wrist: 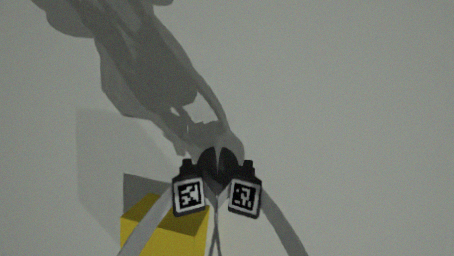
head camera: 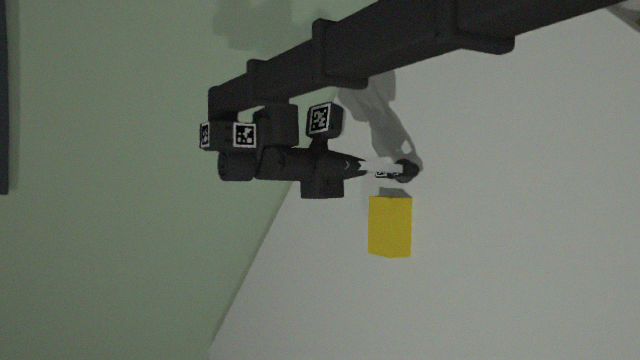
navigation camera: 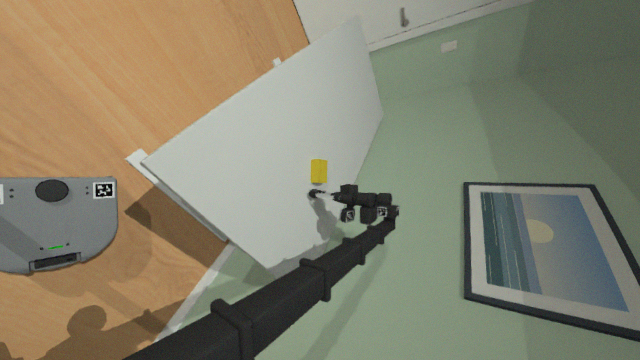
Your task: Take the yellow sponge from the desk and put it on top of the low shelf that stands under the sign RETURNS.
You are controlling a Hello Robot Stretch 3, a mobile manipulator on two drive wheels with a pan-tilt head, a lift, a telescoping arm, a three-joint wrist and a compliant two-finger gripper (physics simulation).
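Seen in the pictures: gripper, fingertip midpoint: (head camera: 410, 171) (navigation camera: 311, 193); robot's base at its link origin: (navigation camera: 53, 189).
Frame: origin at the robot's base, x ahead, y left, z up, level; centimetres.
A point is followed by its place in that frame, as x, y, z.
Note:
The yellow sponge (head camera: 390, 226) @(7.3, -70.5, 76.4) (navigation camera: 319, 171) @(7.4, -70.6, 76.4) (wrist: 175, 242) is a block on the white desk (head camera: 510, 240) @(7.7, -50.7, 72.0) (navigation camera: 240, 135) @(17.4, -35.9, 72.0) (wrist: 360, 90). My gripper (head camera: 407, 171) @(-1.9, -69.7, 72.9) (navigation camera: 315, 193) @(-1.9, -69.7, 72.9) (wrist: 217, 164) @(-1.9, -69.7, 72.9) is shut, with its two fingertips together and no object between them. It is beside the sponge and apart from it in the head and navigation views. In the wrist view the sponge shows at the lower left, partly hidden behind the left finger. The low shelf and the sign RETURNS do not show in these views.
A green wall (head camera: 125, 225) @(10.6, -131.0, 107.2) (navigation camera: 425, 150) @(22.1, -143.4, 109.0) runs along the desk's edge, close to my wrist and arm (head camera: 400, 45) @(-8.7, -30.0, 108.4) (navigation camera: 280, 290) @(-8.4, -17.7, 107.0). A framed picture (navigation camera: 545, 240) @(-16.6, -98.2, 153.5) hangs on it. My grey base (navigation camera: 90, 220) @(-11.2, -9.0, 16.0) stands on the wooden floor (navigation camera: 125, 75) @(52.0, -22.0, 0.0). A white door (navigation camera: 350, 15) @(146.4, -157.0, 49.4) is beyond the desk.

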